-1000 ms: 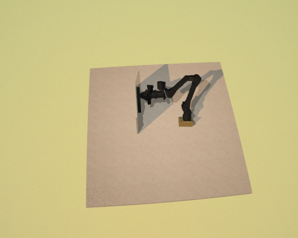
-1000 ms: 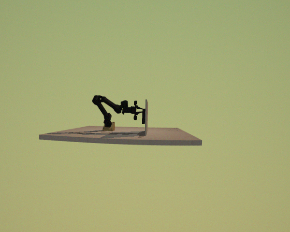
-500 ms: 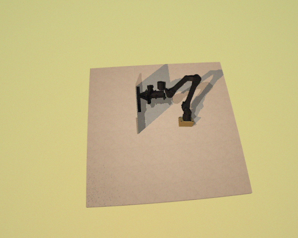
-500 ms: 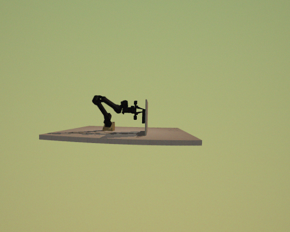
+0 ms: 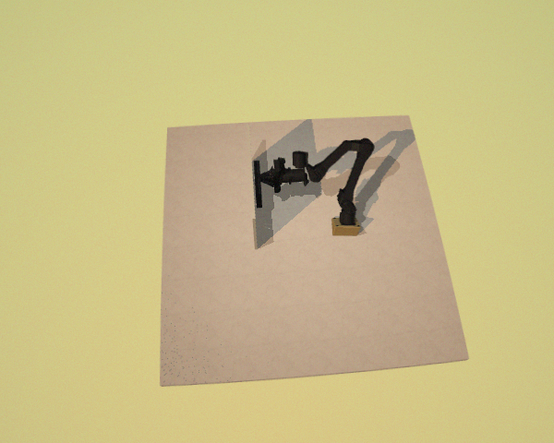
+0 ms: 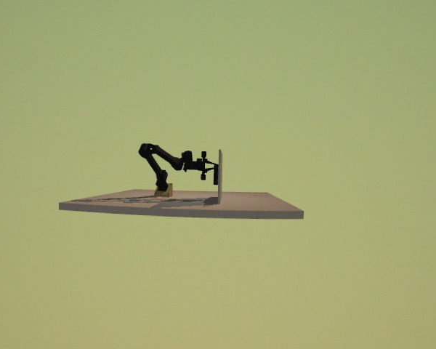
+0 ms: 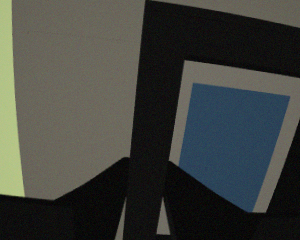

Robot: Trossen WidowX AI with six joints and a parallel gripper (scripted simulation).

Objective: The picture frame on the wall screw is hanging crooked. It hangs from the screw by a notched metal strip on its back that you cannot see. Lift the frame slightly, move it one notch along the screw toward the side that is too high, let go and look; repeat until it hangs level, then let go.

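The picture frame lies 50 mm below my gripper tip and 10 mm ahead of it. The rest, counted from my gripper tip: wall panel (70 mm below, 20 mm ahead, 10 mm to the left).
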